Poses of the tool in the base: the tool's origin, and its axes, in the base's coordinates. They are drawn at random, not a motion.
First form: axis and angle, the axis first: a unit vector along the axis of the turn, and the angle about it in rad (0 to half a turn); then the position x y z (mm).
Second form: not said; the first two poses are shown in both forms.
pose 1, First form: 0.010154 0.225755 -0.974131 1.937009 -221.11 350.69 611.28
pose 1, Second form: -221.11 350.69 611.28; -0.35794 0.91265 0.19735; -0.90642 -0.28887 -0.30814; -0.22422 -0.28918 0.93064
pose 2, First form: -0.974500 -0.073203 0.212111 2.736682 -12.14 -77.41 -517.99
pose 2, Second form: -12.14 -77.41 -517.99; 0.90337 0.05335 -0.42553; 0.22046 -0.90885 0.35409; -0.36785 -0.41369 -0.83279
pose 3, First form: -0.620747 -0.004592 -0.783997 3.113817 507.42 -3.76 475.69
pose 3, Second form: 507.42 -3.76 475.69; -0.22911 0.02747 0.97301; -0.01607 -0.99957 0.02444; 0.97327 -0.01004 0.22945
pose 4, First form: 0.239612 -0.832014 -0.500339 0.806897 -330.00 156.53 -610.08
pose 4, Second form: -330.00 156.53 -610.08; 0.70944 0.29986 -0.63779; -0.42277 0.90513 -0.04471; 0.56388 0.30136 0.76891
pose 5, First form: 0.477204 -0.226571 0.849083 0.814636 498.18 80.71 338.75
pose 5, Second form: 498.18 80.71 338.75; 0.75761 -0.65162 -0.03765; 0.58375 0.70225 -0.40754; 0.29200 0.28677 0.91241
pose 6, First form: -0.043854 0.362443 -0.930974 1.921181 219.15 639.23 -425.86
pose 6, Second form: 219.15 639.23 -425.86; -0.34068 0.85306 0.39526; -0.89576 -0.16680 -0.41206; -0.28558 -0.49444 0.82096
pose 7, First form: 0.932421 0.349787 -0.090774 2.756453 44.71 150.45 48.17
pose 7, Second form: 44.71 150.45 48.17; 0.74838 0.66251 -0.03167; 0.59430 -0.69101 -0.41148; -0.29449 0.28912 -0.91087
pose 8, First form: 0.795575 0.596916 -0.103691 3.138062 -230.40 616.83 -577.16
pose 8, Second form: -230.40 616.83 -577.16; 0.26588 0.95015 -0.16288; 0.94941 -0.28738 -0.12660; -0.16709 -0.12098 -0.97849
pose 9, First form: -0.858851 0.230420 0.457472 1.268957 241.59 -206.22 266.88
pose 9, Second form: 241.59 -206.22 266.88; 0.81562 -0.57586 -0.05610; 0.29772 0.33459 0.89410; -0.49610 -0.74595 0.44434
